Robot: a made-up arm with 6 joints. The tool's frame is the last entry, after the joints.
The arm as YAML. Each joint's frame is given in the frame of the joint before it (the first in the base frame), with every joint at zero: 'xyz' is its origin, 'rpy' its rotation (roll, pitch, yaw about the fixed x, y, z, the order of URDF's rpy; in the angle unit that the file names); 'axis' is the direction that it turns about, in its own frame. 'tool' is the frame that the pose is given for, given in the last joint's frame.
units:
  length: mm
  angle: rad
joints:
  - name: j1
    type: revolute
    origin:
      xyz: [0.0, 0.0, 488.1]
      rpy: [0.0, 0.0, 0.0]
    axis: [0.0, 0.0, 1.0]
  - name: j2
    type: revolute
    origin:
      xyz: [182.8, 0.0, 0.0]
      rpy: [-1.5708, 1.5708, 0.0]
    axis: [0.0, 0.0, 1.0]
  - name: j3
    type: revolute
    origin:
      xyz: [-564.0, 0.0, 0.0]
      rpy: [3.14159, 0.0, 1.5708]
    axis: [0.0, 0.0, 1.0]
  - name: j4
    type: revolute
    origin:
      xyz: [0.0, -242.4, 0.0]
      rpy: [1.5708, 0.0, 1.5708]
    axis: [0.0, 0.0, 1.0]
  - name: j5
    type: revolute
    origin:
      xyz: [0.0, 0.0, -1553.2]
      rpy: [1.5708, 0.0, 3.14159]
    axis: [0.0, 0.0, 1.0]
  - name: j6
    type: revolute
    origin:
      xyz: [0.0, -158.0, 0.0]
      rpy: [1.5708, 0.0, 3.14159]
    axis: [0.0, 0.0, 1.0]
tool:
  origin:
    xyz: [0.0, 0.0, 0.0]
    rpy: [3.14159, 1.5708, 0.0]
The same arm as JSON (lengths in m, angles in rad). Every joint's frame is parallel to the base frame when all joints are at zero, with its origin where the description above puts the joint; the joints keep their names.
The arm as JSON. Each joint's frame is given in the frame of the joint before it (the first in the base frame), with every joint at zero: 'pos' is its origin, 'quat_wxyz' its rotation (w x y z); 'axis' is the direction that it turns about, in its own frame. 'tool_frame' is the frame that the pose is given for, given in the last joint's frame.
{"length_unit": "m", "angle_unit": "rad", "joints": [
  {"joint": "j1", "pos": [0.0, 0.0, 0.4881], "quat_wxyz": [1.0, 0.0, 0.0, 0.0], "axis": "+z"},
  {"joint": "j2", "pos": [0.1828, 0.0, 0.0], "quat_wxyz": [1.0, 0.0, 0.0, 0.0], "axis": "+y"},
  {"joint": "j3", "pos": [0.0, 0.0, 0.564], "quat_wxyz": [1.0, 0.0, 0.0, 0.0], "axis": "-y"},
  {"joint": "j4", "pos": [0.0, 0.0, 0.2424], "quat_wxyz": [1.0, 0.0, 0.0, 0.0], "axis": "-x"},
  {"joint": "j5", "pos": [1.5532, 0.0, 0.0], "quat_wxyz": [1.0, 0.0, 0.0, 0.0], "axis": "-y"},
  {"joint": "j6", "pos": [0.158, 0.0, 0.0], "quat_wxyz": [1.0, 0.0, 0.0, 0.0], "axis": "-x"}
], "tool_frame": {"pos": [0.0, 0.0, 0.0], "quat_wxyz": [1.0, 0.000001, 0.000001, 0.0]}}

